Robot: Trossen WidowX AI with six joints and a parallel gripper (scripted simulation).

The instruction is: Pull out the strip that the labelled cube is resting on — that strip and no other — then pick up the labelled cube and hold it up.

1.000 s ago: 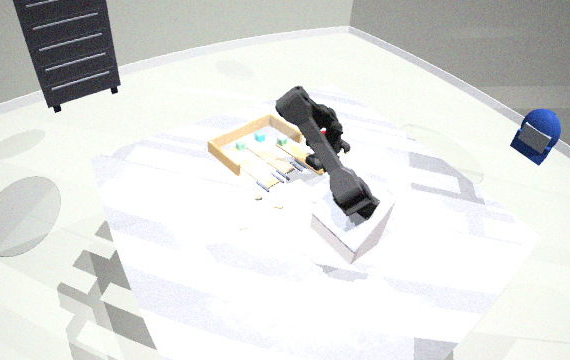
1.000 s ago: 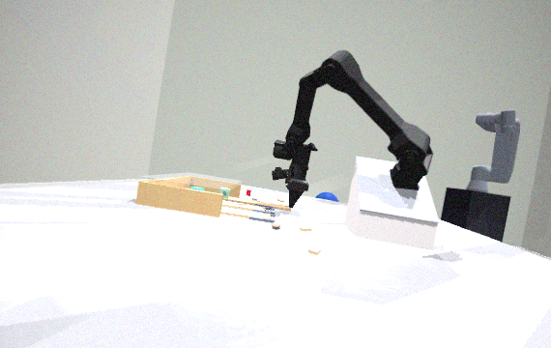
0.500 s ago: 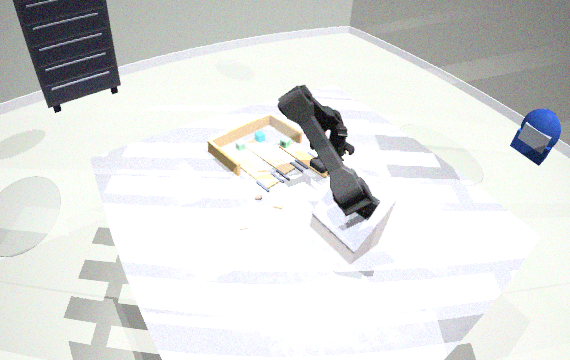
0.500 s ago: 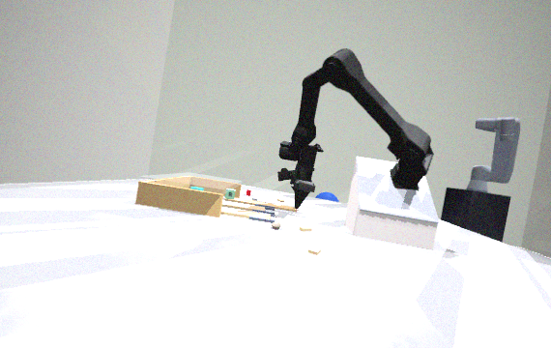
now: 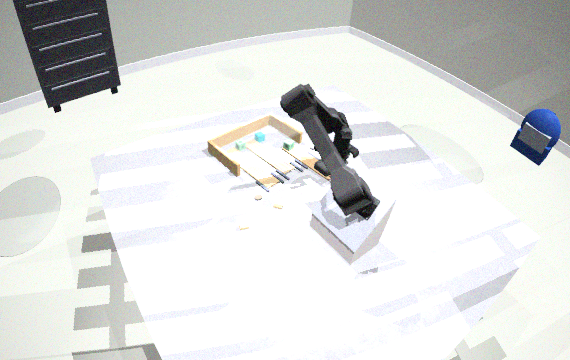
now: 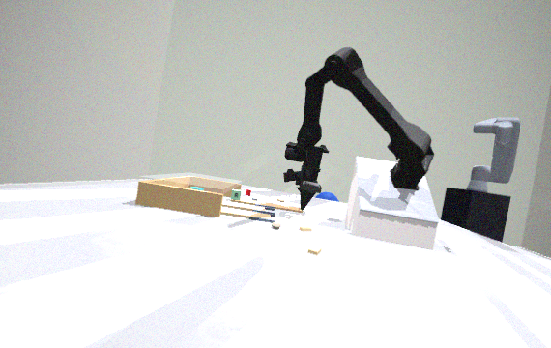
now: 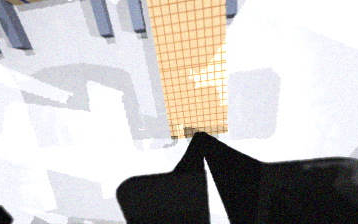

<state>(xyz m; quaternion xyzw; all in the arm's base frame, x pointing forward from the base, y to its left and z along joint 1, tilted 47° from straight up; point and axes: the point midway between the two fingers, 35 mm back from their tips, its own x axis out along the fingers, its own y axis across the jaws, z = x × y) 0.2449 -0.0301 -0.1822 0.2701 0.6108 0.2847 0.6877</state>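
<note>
Right now the orange gridded strip is 120 mm ahead of my gripper tip and 10 mm to the left of it.
</note>
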